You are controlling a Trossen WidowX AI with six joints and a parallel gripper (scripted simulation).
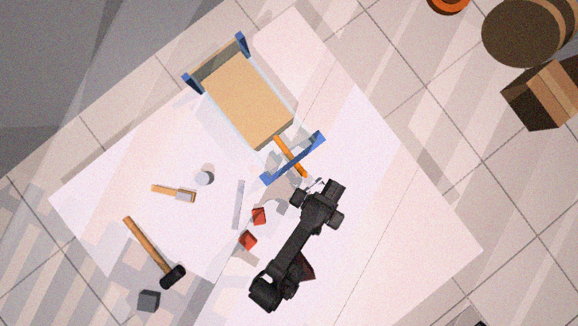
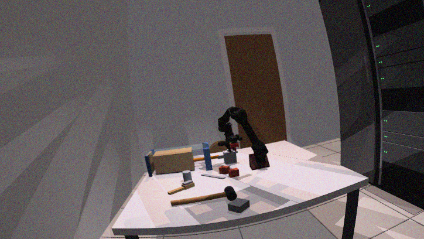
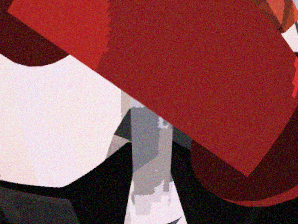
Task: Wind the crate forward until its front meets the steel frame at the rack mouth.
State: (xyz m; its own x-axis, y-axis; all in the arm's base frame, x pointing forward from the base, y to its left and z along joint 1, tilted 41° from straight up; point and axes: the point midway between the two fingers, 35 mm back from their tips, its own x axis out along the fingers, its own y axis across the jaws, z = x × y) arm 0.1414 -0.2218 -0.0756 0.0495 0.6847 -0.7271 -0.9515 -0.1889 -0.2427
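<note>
Right now my gripper tip is 2 cm below the grey crank bar and 1 cm to the right of it. From my gripper tip the other things lie so: grey winch: 6 cm below, 5 cm to the right; then red knob: 5 cm to the left, 5 cm above, 1 cm behind; then blue steel frame: 17 cm ahead, 6 cm to the right, 2 cm above.
</note>
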